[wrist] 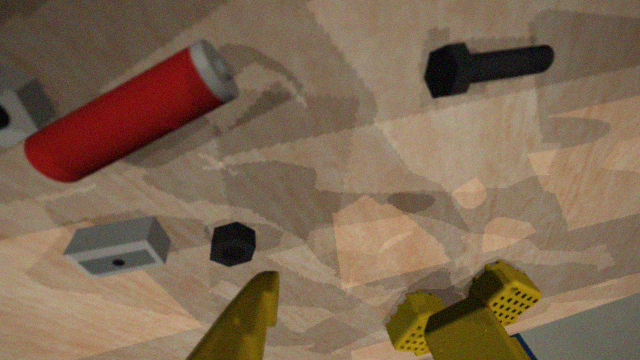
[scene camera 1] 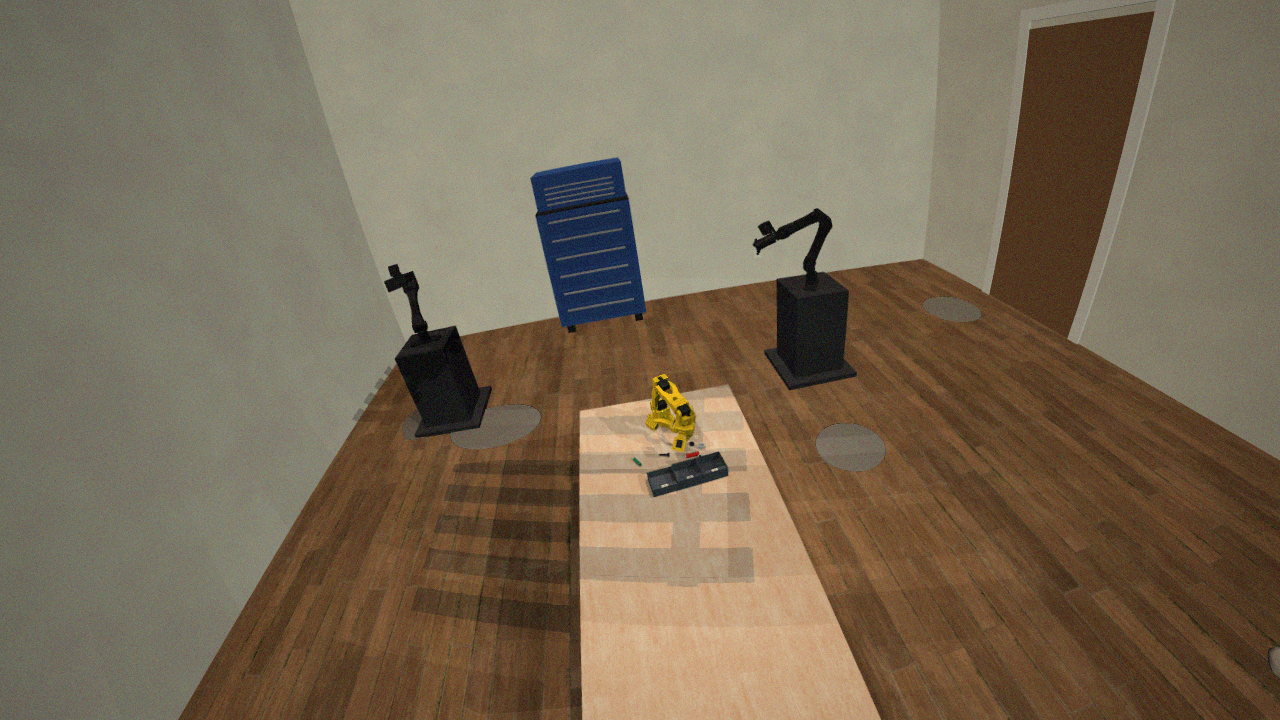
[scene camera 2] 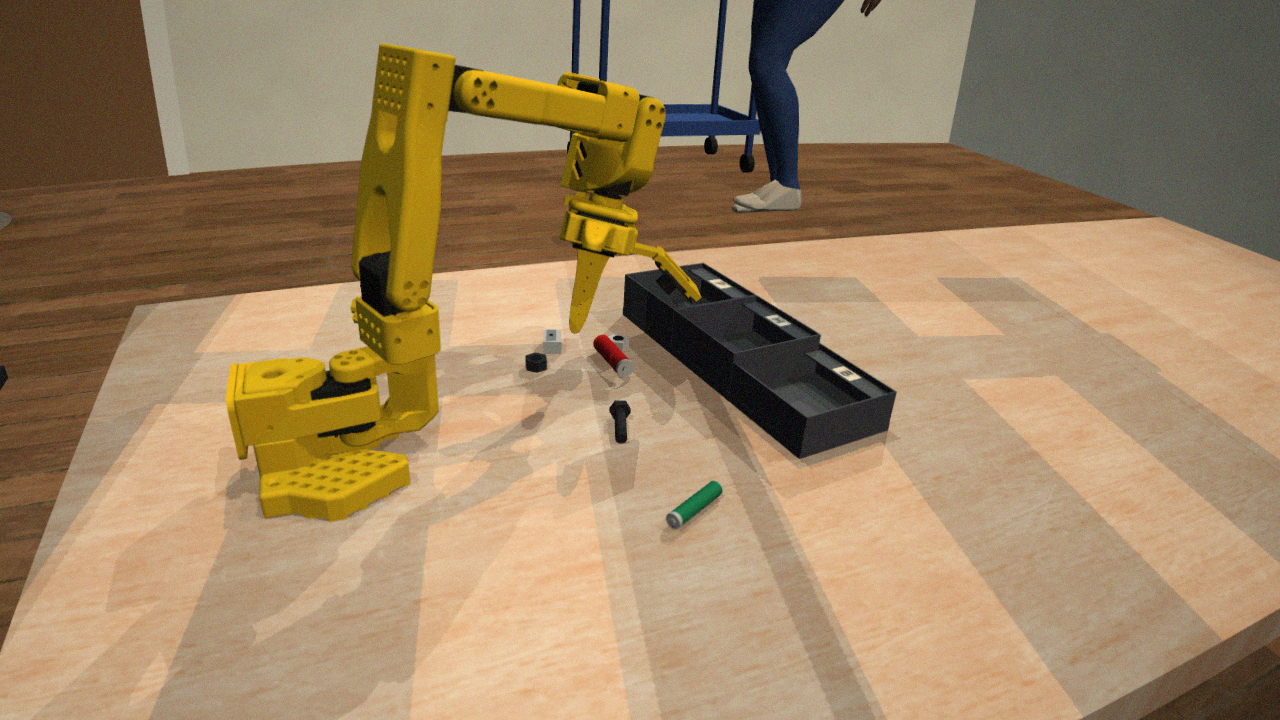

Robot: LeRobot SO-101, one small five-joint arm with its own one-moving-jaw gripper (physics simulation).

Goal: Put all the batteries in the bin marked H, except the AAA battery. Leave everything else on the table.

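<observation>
A red battery lies on its side on the table. A slimmer green battery lies near the table's front in scene camera 2. A dark tray has three compartments; the middle one's label seems to read H. My gripper is wide open and empty, above the table. Its fixed jaw tip is above and beside the red battery in scene camera 2, and its moving jaw reaches over the tray. The wrist view shows one jaw, apart from the red battery.
A black bolt, a black nut and a grey block lie on the table. A grey piece with a dark hole lies right behind the red battery.
</observation>
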